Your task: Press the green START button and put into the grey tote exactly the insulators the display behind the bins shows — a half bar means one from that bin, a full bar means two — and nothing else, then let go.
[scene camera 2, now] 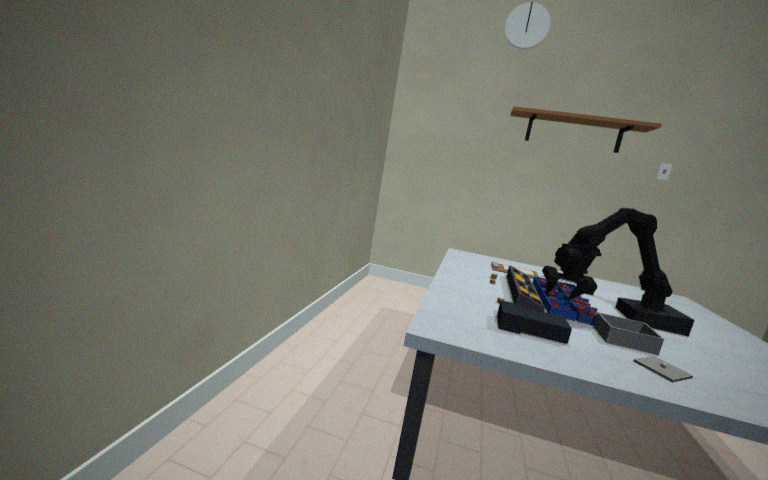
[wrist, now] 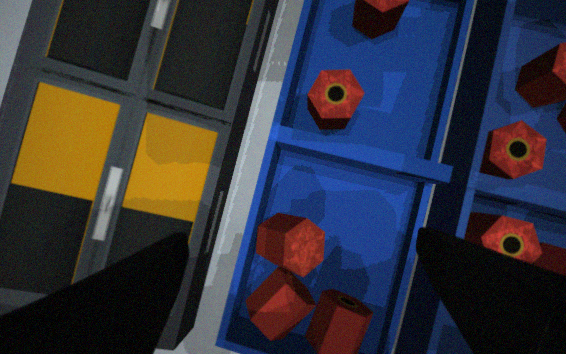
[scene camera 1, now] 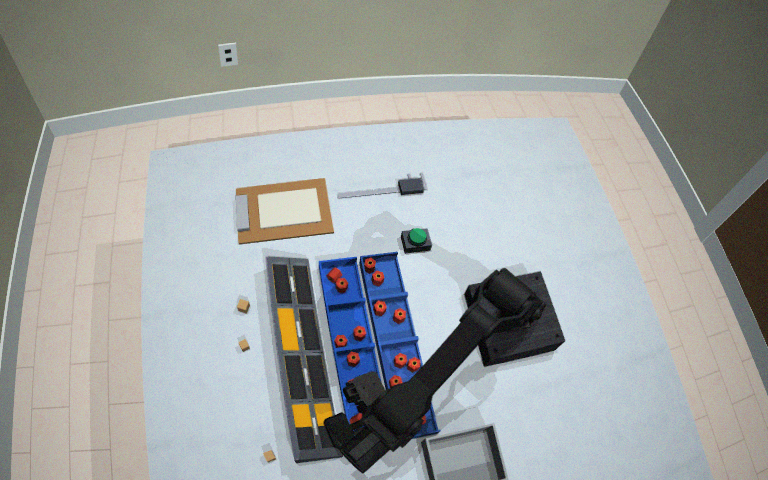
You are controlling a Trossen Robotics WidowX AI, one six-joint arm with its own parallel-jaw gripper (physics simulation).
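Observation:
The display (scene camera 1: 305,373) (wrist: 135,95) shows a full yellow bar in the second row's left column and half bars in both columns of the fourth row; its other bars are dark. My gripper (scene camera 1: 352,412) (scene camera 2: 560,292) (wrist: 303,241) is open and empty above the end bin of the blue row nearest the display. Three red insulators (wrist: 305,245) lie tumbled together in that bin, between the fingers in the wrist view but below them. A red insulator (wrist: 336,94) stands upright in the neighbouring bin. The green START button (scene camera 1: 417,236) is at the bins' far end. The grey tote (scene camera 1: 498,452) (scene camera 2: 628,336) shows no insulator in its visible part.
Blue bin walls and dividers (wrist: 360,155) surround the insulators. A clipboard (scene camera 1: 246,212), a caliper-like tool (scene camera 1: 410,185) and small wooden blocks (scene camera 1: 242,305) lie around the bins. A black box (scene camera 2: 532,322) and a flat grey plate (scene camera 2: 662,369) are near the table edge.

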